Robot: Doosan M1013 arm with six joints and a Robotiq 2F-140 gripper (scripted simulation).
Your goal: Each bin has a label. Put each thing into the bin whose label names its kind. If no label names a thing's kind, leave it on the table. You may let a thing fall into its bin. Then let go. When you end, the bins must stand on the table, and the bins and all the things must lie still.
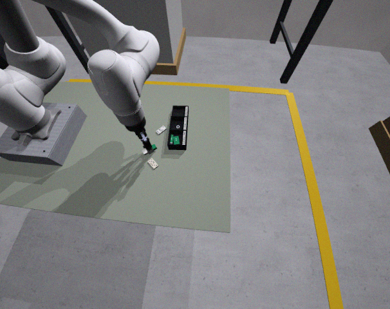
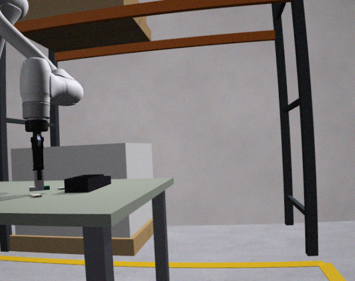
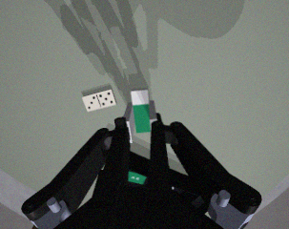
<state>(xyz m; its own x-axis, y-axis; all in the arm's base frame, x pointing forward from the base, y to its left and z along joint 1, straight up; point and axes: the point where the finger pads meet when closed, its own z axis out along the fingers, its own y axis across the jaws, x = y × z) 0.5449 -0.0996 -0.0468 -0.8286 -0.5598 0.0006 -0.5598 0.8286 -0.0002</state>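
Now: hand 20 mm short of the white domino, 60 mm to the left of it and 40 mm above it. The rest, counted from my hand: cylindrical battery 100 mm ahead, 60 mm to the left, 30 mm below; green battery 130 mm ahead, 40 mm to the left, 30 mm below; green-and-white stick 10 mm behind, 30 mm below.
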